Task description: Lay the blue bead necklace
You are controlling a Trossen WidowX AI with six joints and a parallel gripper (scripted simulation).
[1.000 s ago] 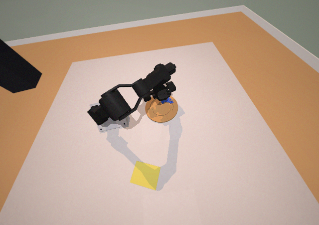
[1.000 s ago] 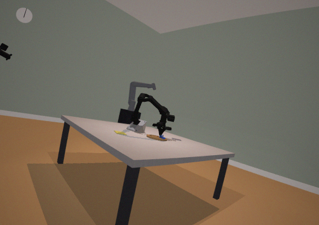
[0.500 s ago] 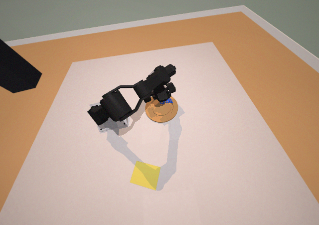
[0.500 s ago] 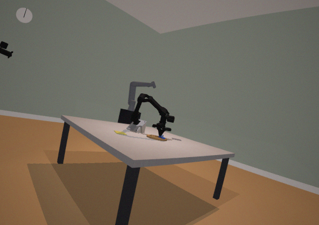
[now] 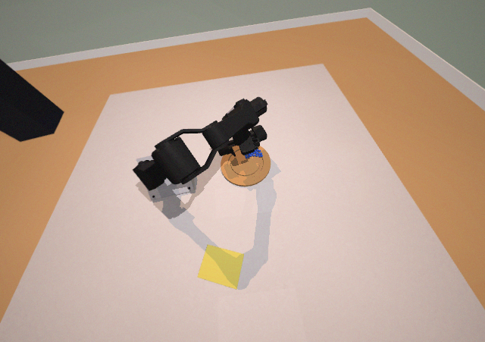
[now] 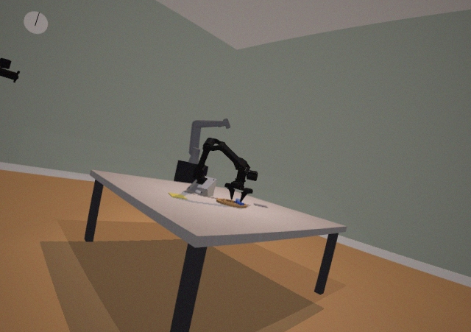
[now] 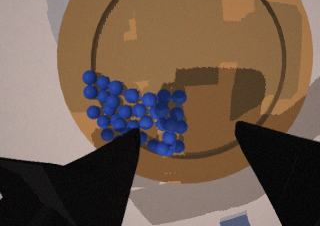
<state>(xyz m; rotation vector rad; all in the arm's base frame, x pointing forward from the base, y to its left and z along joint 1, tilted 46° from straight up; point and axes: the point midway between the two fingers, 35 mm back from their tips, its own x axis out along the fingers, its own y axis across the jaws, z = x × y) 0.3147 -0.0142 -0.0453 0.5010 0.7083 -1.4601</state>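
Now: the round bead board 4 cm to the right of my gripper tip and 1 cm below it. From my gripper tip the other things lie so: yellow square patch 36 cm to the right, 16 cm behind, 2 cm below; flat grey tile 27 cm to the left, 4 cm ahead, 2 cm below; light blue cube 16 cm to the left, 9 cm behind, 1 cm below.
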